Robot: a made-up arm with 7 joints.
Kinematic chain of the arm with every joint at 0, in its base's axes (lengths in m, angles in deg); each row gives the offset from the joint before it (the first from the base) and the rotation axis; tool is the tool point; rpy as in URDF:
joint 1: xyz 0 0 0.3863 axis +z
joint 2: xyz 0 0 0 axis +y
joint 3: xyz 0 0 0.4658 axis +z
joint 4: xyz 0.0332 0 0 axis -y
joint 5: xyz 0.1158 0 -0.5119 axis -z
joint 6: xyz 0 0 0 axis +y
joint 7: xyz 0.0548 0 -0.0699 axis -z
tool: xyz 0 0 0 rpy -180 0 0
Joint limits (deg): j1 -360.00..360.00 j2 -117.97..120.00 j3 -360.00..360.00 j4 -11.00..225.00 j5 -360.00..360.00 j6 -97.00..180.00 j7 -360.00..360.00
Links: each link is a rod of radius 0.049 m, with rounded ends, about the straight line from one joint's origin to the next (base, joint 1, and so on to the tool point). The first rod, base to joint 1, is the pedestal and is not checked.
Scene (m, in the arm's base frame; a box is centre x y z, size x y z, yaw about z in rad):
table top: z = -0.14
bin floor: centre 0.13 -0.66 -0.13 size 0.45 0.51 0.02 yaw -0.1
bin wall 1: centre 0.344 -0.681 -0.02 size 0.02 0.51 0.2 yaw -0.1
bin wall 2: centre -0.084 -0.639 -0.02 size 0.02 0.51 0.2 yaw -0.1
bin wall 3: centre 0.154 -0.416 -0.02 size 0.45 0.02 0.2 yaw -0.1
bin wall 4: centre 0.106 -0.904 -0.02 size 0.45 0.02 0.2 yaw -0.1
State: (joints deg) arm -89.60 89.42 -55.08 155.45 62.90 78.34 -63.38
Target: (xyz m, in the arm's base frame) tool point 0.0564 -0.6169 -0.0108
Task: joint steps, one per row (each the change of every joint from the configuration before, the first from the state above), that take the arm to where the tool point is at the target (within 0.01 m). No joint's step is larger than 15 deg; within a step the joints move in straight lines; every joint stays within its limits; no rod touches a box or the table.
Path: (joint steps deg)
1: 8.27 -5.71 -1.50 -12.43 -0.85 6.03 -0.57
2: 8.27 -5.72 -1.50 -12.42 -0.85 6.03 -0.57
3: 8.27 -5.71 -1.50 -12.43 -0.85 6.03 -0.57
4: 1.92 0.77 8.90 -12.91 -2.30 0.74 0.57
5: 1.93 0.77 8.91 -12.92 -2.30 0.75 0.57
6: 1.92 0.78 8.90 -12.91 -2.31 0.75 0.57

